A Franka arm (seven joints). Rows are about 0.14 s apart.
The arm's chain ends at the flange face. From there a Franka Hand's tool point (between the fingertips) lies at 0.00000 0.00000 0.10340 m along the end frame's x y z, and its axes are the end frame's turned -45 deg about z.
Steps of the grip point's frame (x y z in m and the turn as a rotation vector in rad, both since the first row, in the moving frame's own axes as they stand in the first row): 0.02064 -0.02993 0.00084 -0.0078 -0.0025 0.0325; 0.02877 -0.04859 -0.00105 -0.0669 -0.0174 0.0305; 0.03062 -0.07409 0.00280 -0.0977 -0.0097 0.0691; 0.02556 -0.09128 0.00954 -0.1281 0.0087 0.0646; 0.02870 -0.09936 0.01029 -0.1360 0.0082 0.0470
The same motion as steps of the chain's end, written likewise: -0.00694 -0.03652 0.00084 -0.0073 0.0037 0.0325; -0.01754 -0.06091 -0.00080 -0.0596 0.0350 0.0305; -0.03689 -0.08210 0.00330 -0.0759 0.0622 0.0691; -0.05616 -0.09164 0.01039 -0.0844 0.0967 0.0646; -0.06025 -0.10011 0.01125 -0.0904 0.1020 0.0470
